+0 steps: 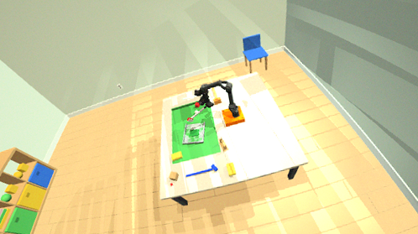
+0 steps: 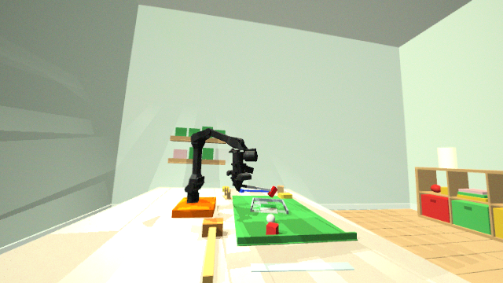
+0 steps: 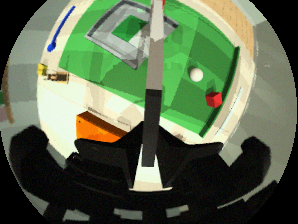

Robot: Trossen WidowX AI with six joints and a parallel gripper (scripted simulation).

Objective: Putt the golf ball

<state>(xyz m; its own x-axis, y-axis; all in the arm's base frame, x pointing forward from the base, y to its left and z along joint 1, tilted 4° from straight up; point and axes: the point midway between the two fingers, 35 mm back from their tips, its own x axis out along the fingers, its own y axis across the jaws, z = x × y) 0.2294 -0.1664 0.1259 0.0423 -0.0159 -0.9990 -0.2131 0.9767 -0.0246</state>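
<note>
Right now the red putter is 110 mm ahead of my gripper tip, 30 mm to the left of it and 10 mm above it. The rest, counted from my gripper tip: white golf ball 140 mm ahead, 110 mm to the right, 110 mm below; red block 100 mm ahead, 220 mm to the right, 110 mm below; blue putter 280 mm ahead, 580 mm to the left, 120 mm below.
</note>
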